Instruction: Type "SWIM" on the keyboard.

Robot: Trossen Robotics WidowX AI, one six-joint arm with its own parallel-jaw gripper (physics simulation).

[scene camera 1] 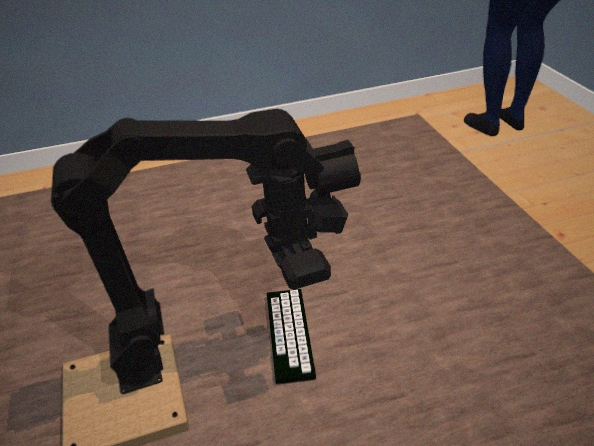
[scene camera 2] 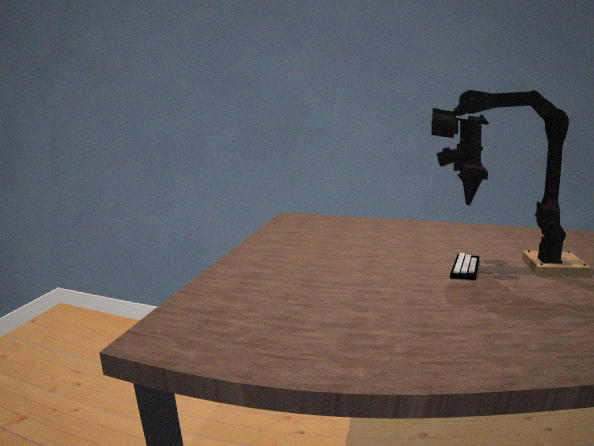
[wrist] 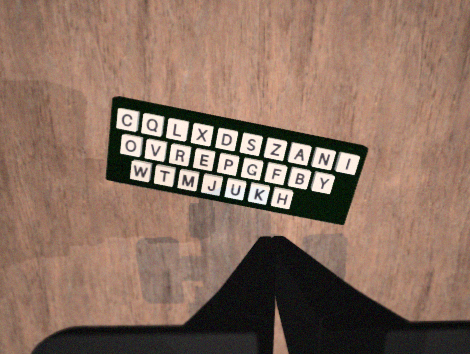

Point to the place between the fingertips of the gripper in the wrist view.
271, 248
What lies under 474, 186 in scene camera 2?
The gripper.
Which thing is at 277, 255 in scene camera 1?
The gripper.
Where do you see a keyboard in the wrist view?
139, 130
